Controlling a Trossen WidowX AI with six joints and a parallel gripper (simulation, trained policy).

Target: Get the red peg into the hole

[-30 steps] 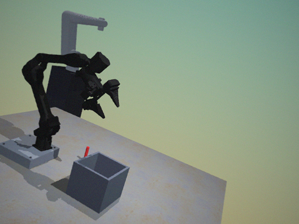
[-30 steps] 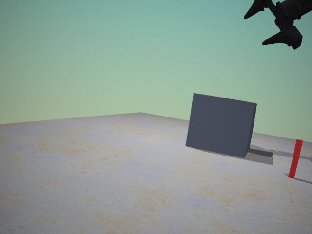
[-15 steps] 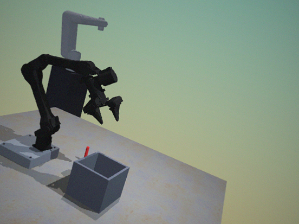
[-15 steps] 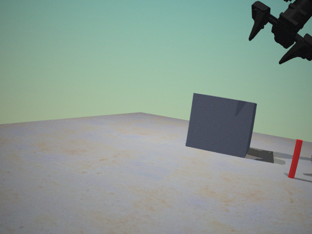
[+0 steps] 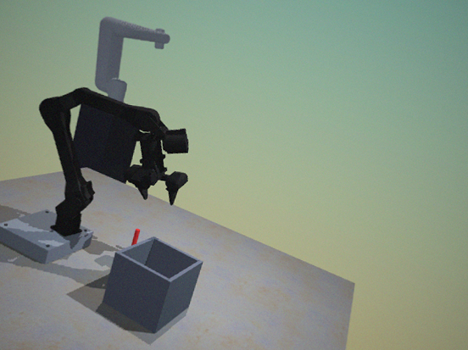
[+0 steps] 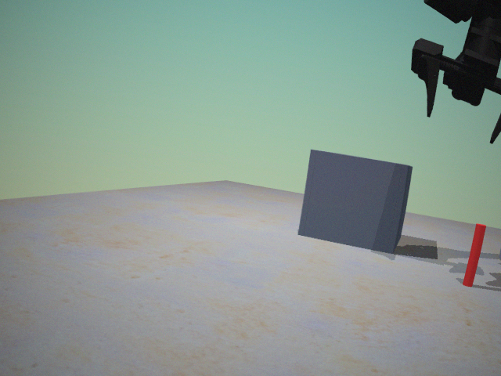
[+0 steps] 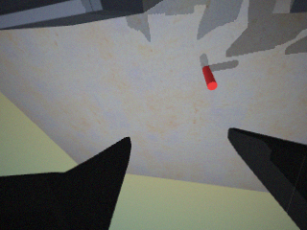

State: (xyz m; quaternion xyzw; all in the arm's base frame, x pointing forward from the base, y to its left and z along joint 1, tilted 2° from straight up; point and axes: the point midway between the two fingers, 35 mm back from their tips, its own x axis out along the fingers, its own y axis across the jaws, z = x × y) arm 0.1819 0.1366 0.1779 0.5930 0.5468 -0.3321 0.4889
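Right now my gripper tip is 15 cm above the red peg and 5 cm past it.
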